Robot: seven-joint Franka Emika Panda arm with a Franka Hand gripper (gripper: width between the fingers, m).
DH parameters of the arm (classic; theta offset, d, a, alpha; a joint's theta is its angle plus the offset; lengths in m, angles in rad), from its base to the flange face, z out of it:
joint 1: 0 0.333 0 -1.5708
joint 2: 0 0 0 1.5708
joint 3: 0 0.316 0.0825 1.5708
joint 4: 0 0 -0.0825 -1.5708
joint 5: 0 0.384 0 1.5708
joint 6: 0 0 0.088 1.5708
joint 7: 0 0.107 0 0
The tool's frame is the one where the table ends.
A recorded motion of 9 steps. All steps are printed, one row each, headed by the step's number.
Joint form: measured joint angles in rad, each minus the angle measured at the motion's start. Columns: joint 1, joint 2, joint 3, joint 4, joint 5, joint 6, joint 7.
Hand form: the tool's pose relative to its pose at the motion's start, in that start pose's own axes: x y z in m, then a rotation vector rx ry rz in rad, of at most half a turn. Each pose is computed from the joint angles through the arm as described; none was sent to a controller.
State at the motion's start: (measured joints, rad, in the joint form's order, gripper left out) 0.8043 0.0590 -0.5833 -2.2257 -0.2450 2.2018 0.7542
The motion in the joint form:
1: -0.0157 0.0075 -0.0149 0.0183 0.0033 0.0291 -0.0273
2: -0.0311 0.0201 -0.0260 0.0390 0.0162 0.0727 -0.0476
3: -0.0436 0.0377 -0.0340 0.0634 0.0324 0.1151 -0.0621
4: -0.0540 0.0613 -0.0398 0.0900 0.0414 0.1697 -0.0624
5: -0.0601 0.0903 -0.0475 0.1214 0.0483 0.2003 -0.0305
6: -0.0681 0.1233 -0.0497 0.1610 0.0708 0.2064 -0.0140
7: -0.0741 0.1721 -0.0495 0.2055 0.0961 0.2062 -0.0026
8: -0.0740 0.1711 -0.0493 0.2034 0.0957 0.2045 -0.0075
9: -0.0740 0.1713 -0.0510 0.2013 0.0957 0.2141 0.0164
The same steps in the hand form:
1: 0.0156 0.0088 -0.0040 0.0215 0.0263 0.0069
2: 0.0313 0.0146 -0.0089 0.0535 0.0610 0.0219
3: 0.0460 0.0175 -0.0141 0.0833 0.0969 0.0386
4: 0.0607 0.0173 -0.0196 0.1120 0.1468 0.0593
5: 0.0738 0.0166 -0.0229 0.1247 0.1803 0.1070
6: 0.0859 0.0141 -0.0257 0.1320 0.1938 0.1457
7: 0.0968 0.0069 -0.0229 0.1264 0.2003 0.1728
8: 0.0962 0.0071 -0.0223 0.1245 0.1981 0.1674
9: 0.0968 0.0076 -0.0221 0.1311 0.2024 0.1924

